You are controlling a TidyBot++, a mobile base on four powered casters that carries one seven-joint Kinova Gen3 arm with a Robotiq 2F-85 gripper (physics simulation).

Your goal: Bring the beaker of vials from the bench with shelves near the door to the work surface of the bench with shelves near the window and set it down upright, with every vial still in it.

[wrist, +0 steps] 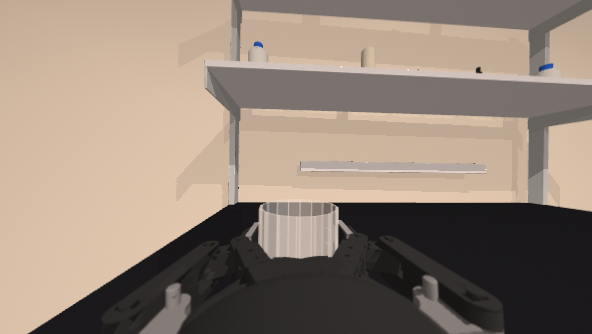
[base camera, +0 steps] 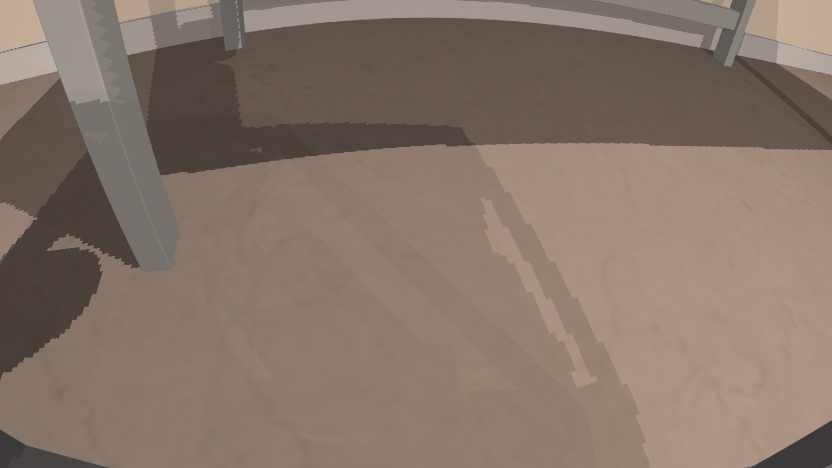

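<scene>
The beaker, whitish and see-through with faint upright lines, stands upright between the fingertips in the wrist view, low in the middle. My gripper is shut on it, one finger against each side. The beaker's lower part is hidden behind the gripper body. The vials inside cannot be made out. The bench's black work surface lies below and behind the beaker; whether the beaker touches it is hidden. The gripper does not show in the base camera view.
A shelf spans above the bench, with a blue-capped bottle, a beige container and another blue-capped bottle. A grey rail is on the wall. A grey bench leg stands at left in the base camera view.
</scene>
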